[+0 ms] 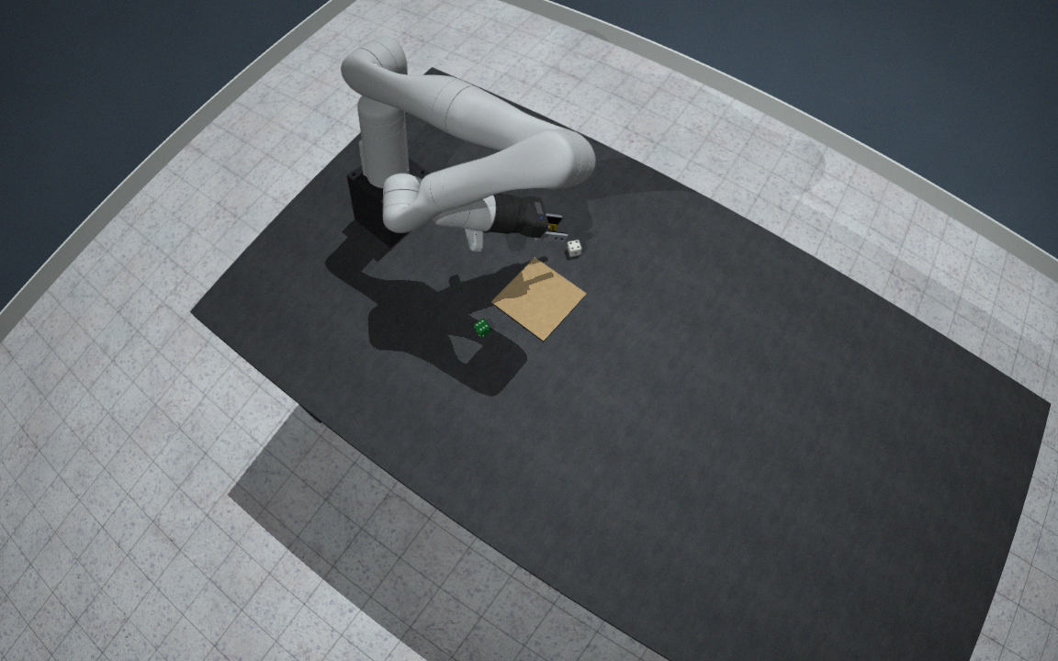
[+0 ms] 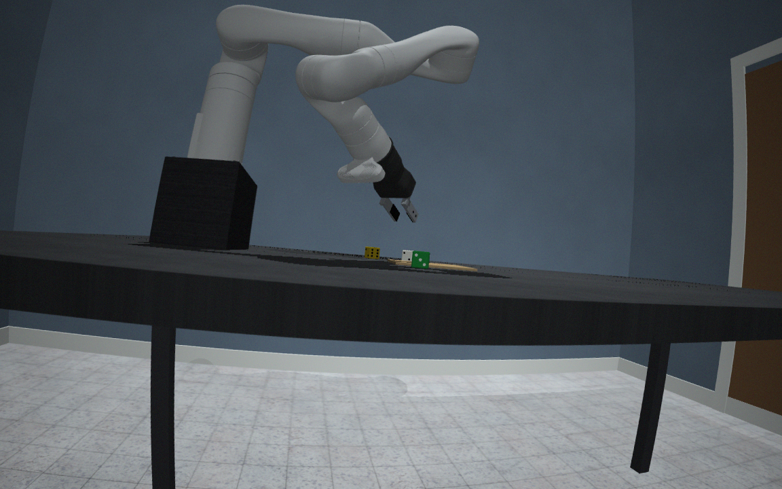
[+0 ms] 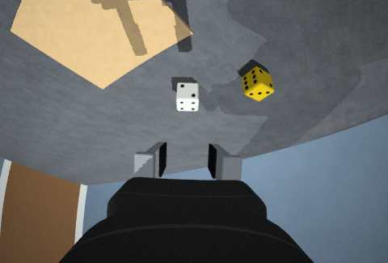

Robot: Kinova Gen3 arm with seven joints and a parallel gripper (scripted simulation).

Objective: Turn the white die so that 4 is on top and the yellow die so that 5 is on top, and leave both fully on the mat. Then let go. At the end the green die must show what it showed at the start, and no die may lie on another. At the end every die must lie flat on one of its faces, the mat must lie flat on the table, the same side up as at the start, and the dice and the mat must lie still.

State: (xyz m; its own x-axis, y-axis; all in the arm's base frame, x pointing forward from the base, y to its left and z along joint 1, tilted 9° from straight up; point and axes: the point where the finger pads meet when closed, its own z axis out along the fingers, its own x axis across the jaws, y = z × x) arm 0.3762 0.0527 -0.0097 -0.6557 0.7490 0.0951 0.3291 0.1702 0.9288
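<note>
My hand is 90 mm above the white die, 30 mm to the right of it and 30 mm short of it. Round my hand: green die: 230 mm to the right, 90 mm below, 50 mm behind; yellow die: 90 mm below, 60 mm to the left, 40 mm behind; tan mat: 110 mm to the right, 100 mm below, 20 mm ahead.
</note>
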